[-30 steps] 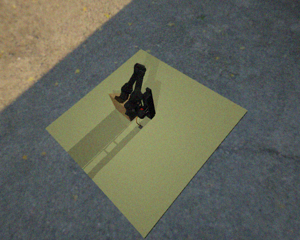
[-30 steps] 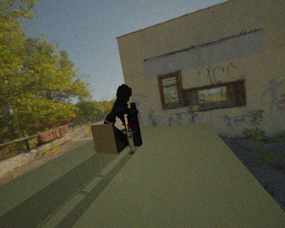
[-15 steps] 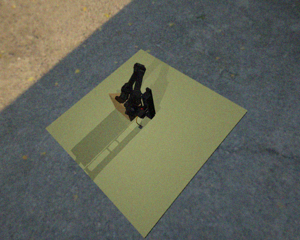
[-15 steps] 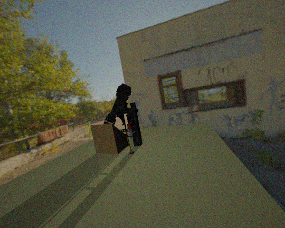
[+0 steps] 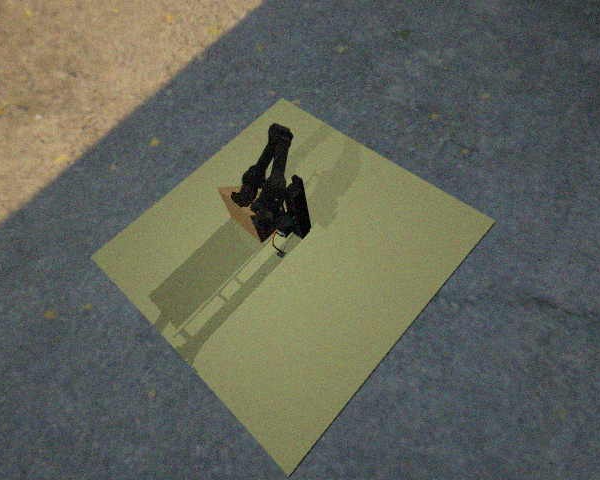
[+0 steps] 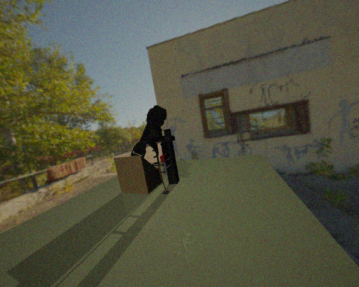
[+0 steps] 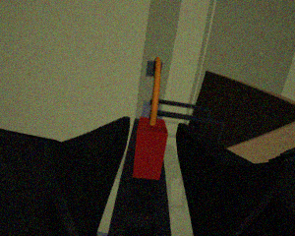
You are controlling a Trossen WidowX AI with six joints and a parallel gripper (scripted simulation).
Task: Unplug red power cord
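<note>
Right now my gripper tip is 5 cm to the right of the red plug and 1 cm above it.
</note>
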